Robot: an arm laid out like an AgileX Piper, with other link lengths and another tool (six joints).
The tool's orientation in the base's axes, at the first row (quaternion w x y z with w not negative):
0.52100, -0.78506, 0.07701, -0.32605
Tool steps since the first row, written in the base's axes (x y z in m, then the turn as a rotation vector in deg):
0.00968, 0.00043, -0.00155, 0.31, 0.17, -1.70
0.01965, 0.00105, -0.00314, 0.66, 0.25, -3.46
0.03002, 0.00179, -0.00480, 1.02, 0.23, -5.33
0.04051, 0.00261, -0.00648, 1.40, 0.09, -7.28
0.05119, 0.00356, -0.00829, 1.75, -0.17, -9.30
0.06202, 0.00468, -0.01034, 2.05, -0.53, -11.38
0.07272, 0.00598, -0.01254, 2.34, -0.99, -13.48
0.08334, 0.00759, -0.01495, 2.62, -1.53, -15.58
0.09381, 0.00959, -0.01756, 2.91, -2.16, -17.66
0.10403, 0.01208, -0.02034, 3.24, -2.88, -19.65
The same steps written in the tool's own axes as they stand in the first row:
0.00664, 0.00327, 0.00644, -0.57, 1.47, 0.73
0.01340, 0.00656, 0.01321, -1.10, 3.04, 1.43
0.02038, 0.00994, 0.02033, -1.62, 4.75, 2.08
0.02742, 0.01333, 0.02758, -2.10, 6.59, 2.68
0.03448, 0.01681, 0.03507, -2.58, 8.53, 3.18
0.04148, 0.02047, 0.04285, -3.08, 10.57, 3.59
0.04823, 0.02414, 0.05072, -3.55, 12.66, 3.92
0.05468, 0.02784, 0.05884, -3.99, 14.78, 4.19
0.06075, 0.03150, 0.06721, -4.37, 16.93, 4.38
0.06633, 0.03505, 0.07585, -4.64, 19.05, 4.51

